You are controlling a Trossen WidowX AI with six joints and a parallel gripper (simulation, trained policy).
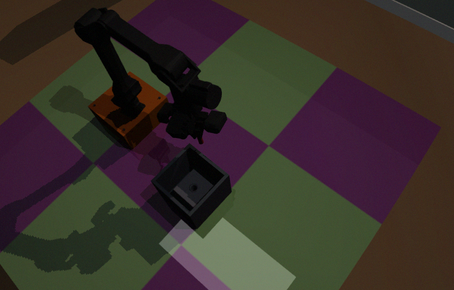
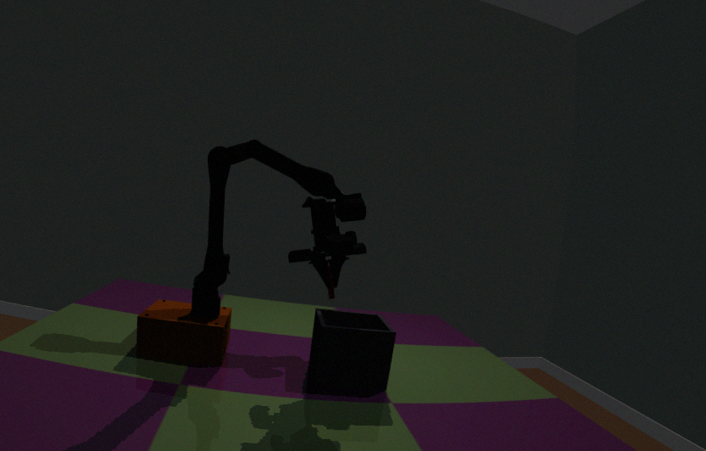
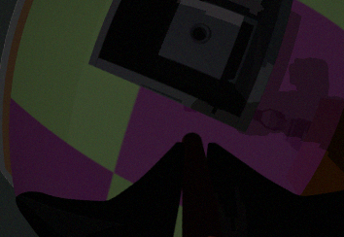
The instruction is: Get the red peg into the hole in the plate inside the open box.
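Now: the grey plate 14 cm below my gripper tip, 10 cm to the right of it and 3 cm ahead of it. Also, from my gripper tip: red peg: 1 cm to the left, 1 cm above.
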